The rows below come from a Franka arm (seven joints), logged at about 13 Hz.
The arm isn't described. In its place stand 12 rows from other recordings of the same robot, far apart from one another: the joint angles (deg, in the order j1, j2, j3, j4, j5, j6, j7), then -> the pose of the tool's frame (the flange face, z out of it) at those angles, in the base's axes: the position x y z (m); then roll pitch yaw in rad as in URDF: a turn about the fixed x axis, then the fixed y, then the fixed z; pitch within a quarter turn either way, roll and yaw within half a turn.
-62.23 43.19 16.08 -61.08 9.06 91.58 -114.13 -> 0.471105 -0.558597 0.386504 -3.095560 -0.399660 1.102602
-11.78 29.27 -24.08 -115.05 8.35 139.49 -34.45 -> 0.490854 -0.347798 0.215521 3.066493 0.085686 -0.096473
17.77 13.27 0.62 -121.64 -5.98 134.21 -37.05 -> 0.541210 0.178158 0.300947 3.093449 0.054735 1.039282
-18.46 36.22 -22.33 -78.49 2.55 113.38 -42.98 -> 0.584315 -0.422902 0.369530 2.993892 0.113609 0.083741
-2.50 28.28 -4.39 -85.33 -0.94 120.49 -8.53 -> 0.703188 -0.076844 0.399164 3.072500 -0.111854 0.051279
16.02 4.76 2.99 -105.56 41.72 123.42 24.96 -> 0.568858 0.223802 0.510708 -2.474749 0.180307 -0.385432
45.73 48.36 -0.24 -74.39 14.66 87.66 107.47 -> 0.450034 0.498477 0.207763 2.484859 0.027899 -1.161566
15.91 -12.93 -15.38 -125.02 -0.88 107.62 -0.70 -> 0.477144 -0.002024 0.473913 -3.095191 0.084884 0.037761
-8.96 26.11 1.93 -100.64 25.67 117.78 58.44 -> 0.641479 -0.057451 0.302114 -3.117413 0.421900 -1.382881
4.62 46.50 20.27 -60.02 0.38 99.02 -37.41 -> 0.712391 0.235272 0.366058 -2.874800 -0.080367 0.983005
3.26 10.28 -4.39 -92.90 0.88 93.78 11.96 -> 0.599491 -0.007225 0.502323 3.108697 0.160215 -0.233267
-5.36 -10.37 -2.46 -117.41 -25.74 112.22 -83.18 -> 0.506021 -0.099522 0.532351 3.028381 0.410153 1.445338
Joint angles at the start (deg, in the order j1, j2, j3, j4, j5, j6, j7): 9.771, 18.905, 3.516, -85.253, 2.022, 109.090, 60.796
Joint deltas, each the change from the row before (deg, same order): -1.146, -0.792, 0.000, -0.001, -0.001, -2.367, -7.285; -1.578, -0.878, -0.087, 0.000, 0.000, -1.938, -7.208; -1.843, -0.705, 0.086, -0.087, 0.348, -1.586, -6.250; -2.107, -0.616, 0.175, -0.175, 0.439, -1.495, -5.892; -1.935, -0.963, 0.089, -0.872, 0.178, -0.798, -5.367; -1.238, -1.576, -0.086, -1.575, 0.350, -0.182, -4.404; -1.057, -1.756, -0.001, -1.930, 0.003, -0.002, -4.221; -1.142, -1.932, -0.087, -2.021, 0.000, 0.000, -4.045; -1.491, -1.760, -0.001, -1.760, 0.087, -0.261, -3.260; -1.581, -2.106, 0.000, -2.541, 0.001, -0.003, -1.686
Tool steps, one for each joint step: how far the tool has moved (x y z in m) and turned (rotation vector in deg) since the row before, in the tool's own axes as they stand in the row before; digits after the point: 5 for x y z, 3 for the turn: 0.00817, 0.01130, -0.00647, -1.340, -0.722, -6.189; 0.01132, 0.01545, -0.00827, -0.843, -0.514, -5.601; 0.01028, 0.01686, -0.00604, -0.398, -0.822, -4.444; 0.00960, 0.01924, -0.00458, -0.230, -0.996, -3.892; 0.00611, 0.01995, -0.00365, -0.185, -0.572, -3.508; -0.00082, 0.01553, -0.00489, 0.168, -0.189, -3.044; -0.00391, 0.01361, -0.00375, -0.129, -0.060, -3.178; -0.00523, 0.01503, -0.00463, -0.117, 0.029, -2.836; -0.00517, 0.01699, -0.00443, -0.039, -0.159, -1.770; -0.00811, 0.01804, -0.00154, -0.166, -0.309, -0.096
